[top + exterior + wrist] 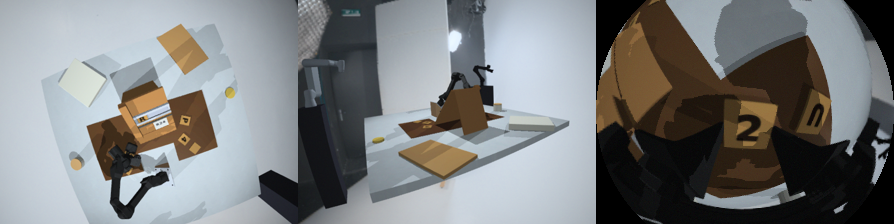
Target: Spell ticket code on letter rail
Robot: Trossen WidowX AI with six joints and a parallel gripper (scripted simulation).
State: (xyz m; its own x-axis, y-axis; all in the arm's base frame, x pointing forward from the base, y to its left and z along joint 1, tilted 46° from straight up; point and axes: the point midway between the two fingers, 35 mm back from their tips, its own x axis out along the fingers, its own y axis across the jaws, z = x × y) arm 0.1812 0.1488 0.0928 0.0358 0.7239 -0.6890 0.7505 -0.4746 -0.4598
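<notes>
The white ticket is 25 cm to the right of my gripper tip, 13 cm ahead of it and 8 cm above it. Round my gripper tip: brown mat: 17 cm to the right, 2 cm ahead; orange slab: 54 cm to the right, 53 cm ahead; cream slab: 54 cm ahead, 14 cm to the left, 2 cm above.
</notes>
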